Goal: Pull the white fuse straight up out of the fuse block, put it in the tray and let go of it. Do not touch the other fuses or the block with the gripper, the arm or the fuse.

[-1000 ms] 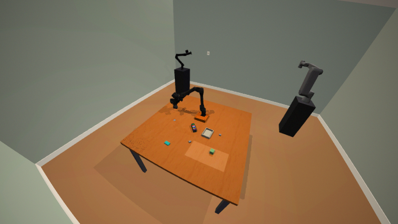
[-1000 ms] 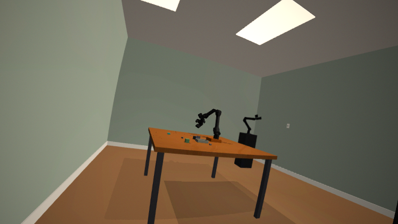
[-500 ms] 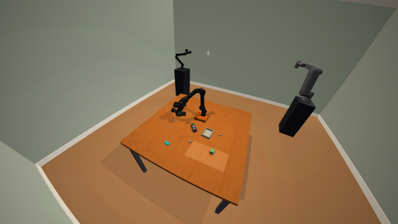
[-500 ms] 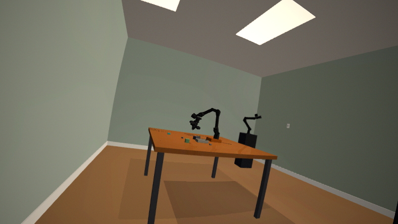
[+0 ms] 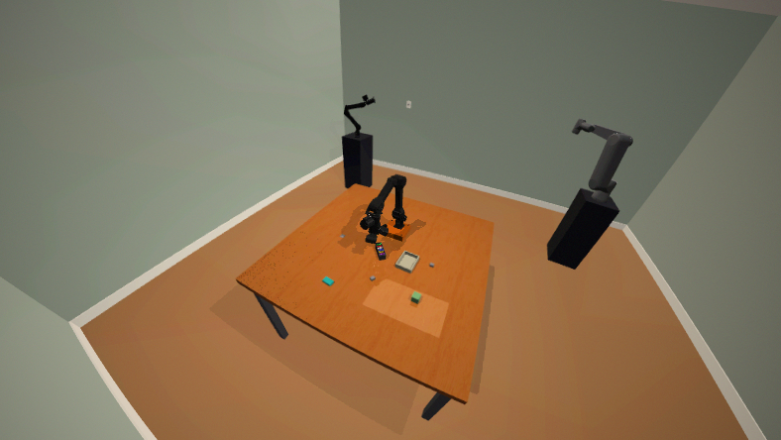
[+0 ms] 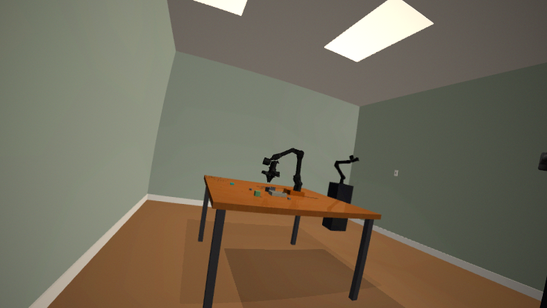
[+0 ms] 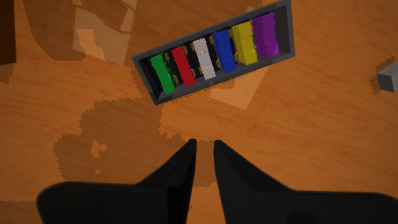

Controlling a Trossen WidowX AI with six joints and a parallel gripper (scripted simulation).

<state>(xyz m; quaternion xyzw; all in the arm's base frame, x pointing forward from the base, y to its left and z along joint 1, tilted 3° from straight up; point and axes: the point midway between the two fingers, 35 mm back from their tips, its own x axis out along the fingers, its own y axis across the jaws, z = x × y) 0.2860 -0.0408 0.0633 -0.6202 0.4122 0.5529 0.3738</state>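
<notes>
Right now my gripper tip is 50 mm to the right of the white fuse, 50 mm above it and 20 mm past it. The rest, counted from my gripper tip: grey tray 240 mm to the left, 70 mm below, 30 mm behind; green block 390 mm to the left, 180 mm ahead, 60 mm below; teal block 330 mm ahead, 70 mm to the right, 70 mm below.
</notes>
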